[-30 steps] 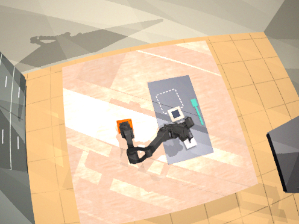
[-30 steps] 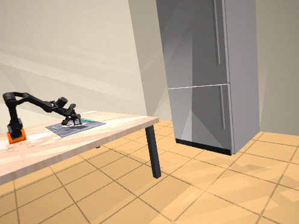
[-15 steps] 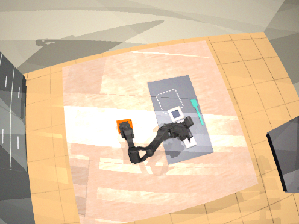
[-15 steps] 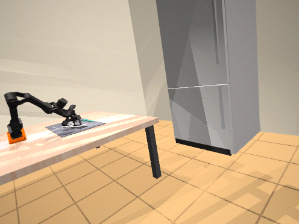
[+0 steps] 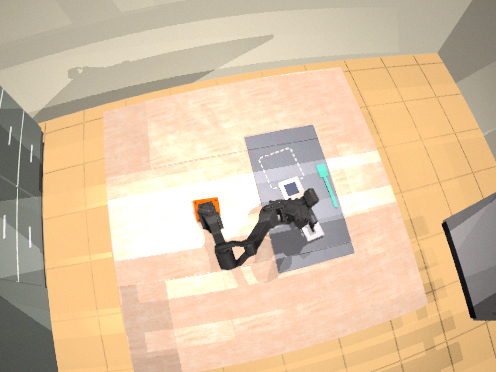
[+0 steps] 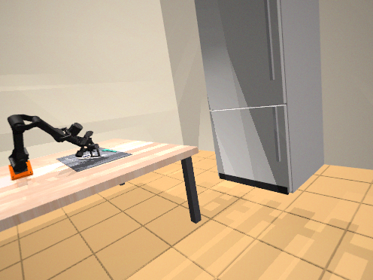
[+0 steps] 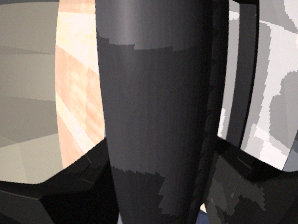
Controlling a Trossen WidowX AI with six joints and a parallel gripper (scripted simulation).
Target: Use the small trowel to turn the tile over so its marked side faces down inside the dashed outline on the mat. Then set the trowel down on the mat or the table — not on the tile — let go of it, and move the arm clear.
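Now: the grey mat 90 mm to the left of my gripper tip, 80 mm below it and 20 mm behind it. Round my gripper tip: white tile 110 mm to the left, 50 mm below, 50 mm behind; then teal trowel 120 mm ahead, 110 mm to the left, 50 mm below.
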